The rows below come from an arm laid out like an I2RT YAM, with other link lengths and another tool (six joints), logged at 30 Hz.
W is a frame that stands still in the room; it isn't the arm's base.
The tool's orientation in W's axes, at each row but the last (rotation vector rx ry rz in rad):
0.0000 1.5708 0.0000
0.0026 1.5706 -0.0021
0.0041 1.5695 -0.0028
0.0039 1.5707 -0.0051
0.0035 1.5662 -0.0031
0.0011 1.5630 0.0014
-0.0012 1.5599 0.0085
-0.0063 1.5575 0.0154
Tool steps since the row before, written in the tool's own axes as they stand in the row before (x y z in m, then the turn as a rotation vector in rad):
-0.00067 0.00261 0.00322 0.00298 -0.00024 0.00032
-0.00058 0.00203 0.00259 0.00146 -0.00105 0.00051
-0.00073 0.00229 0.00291 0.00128 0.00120 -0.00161
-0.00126 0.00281 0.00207 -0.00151 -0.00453 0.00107
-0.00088 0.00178 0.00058 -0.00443 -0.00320 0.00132
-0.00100 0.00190 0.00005 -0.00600 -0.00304 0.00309
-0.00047 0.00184 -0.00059 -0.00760 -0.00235 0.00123
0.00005 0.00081 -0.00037 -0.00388 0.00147 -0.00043
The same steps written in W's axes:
0.00322 0.00261 0.00067 0.00032 -0.00024 -0.00298
0.00260 0.00202 0.00058 0.00051 -0.00105 -0.00146
0.00292 0.00228 0.00074 -0.00160 0.00121 -0.00128
0.00209 0.00280 0.00126 0.00104 -0.00453 0.00151
0.00058 0.00178 0.00088 0.00129 -0.00321 0.00444
0.00004 0.00190 0.00100 0.00304 -0.00305 0.00602
-0.00061 0.00183 0.00047 0.00116 -0.00238 0.00760
-0.00038 0.00081 -0.00005 -0.00050 0.00144 0.00388

